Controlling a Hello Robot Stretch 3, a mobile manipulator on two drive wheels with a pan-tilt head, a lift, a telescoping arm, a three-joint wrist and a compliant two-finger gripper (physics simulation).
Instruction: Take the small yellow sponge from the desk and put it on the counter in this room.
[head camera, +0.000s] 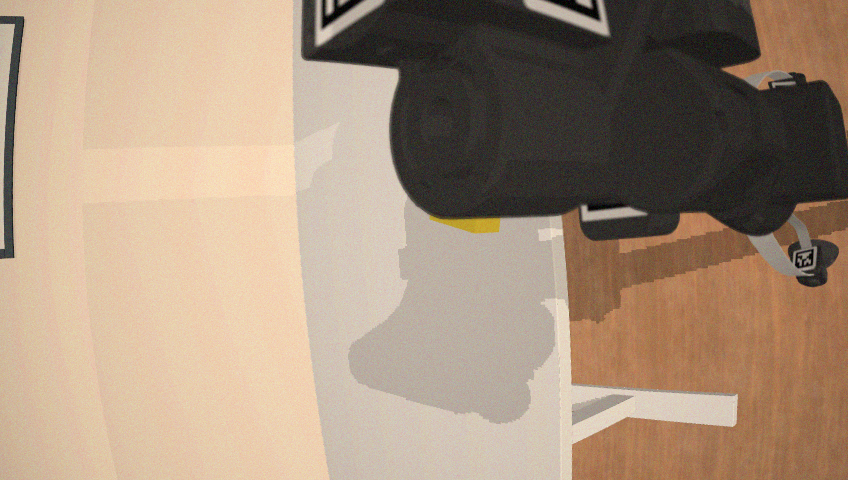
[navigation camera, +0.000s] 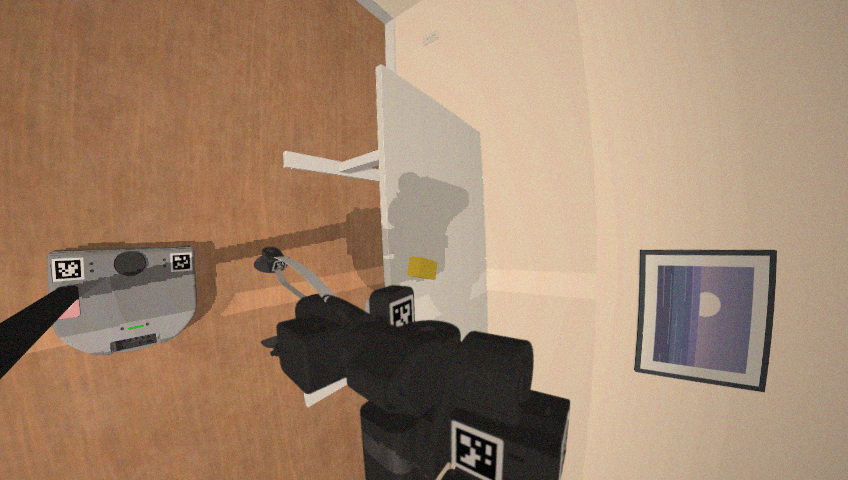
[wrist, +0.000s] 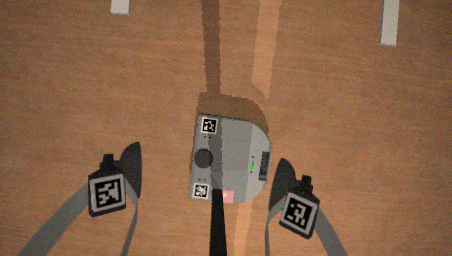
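Pixels of known places: gripper, between the fingertips: (navigation camera: 268, 299) (wrist: 208, 169); robot's base, origin of its link: (navigation camera: 130, 262) (wrist: 206, 151).
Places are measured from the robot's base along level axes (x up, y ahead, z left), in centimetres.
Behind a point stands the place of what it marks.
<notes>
The small yellow sponge (head camera: 480, 226) @(x 75.6, y -1.0, z -64.5 cm) (navigation camera: 422, 268) @(x 76.5, y -3.9, z -65.5 cm) lies on the white desk (head camera: 416, 443) @(x 72.1, y 36.9, z -88.3 cm) (navigation camera: 419, 118) @(x 72.0, y 49.1, z -71.9 cm). In the head camera view the dark wrist hides most of it; in the navigation view it shows near the desk's front edge, partly in shadow. My gripper (navigation camera: 270, 303) @(x 86.4, y -2.2, z -14.6 cm) (wrist: 208, 169) @(x 86.4, y -2.2, z -14.6 cm) is open, its two fingers wide apart with floor and my base seen between them. It is out over the floor, off the desk's front edge and apart from the sponge, and points back toward my base. The counter does not show in these views.
My base (navigation camera: 157, 306) @(x 16.0, y -13.7, z -5.9 cm) (wrist: 235, 135) @(x 16.0, y -10.6, z -10.6 cm) stands on the wooden floor in front of the desk. The desk's legs (head camera: 684, 407) (navigation camera: 312, 162) reach down on the floor side. The desk's back edge is against the wall (head camera: 196, 267) @(x 97.6, y 3.3, z -134.5 cm), where a framed picture (navigation camera: 648, 309) @(x 146.3, y -26.8, z -133.0 cm) hangs.
</notes>
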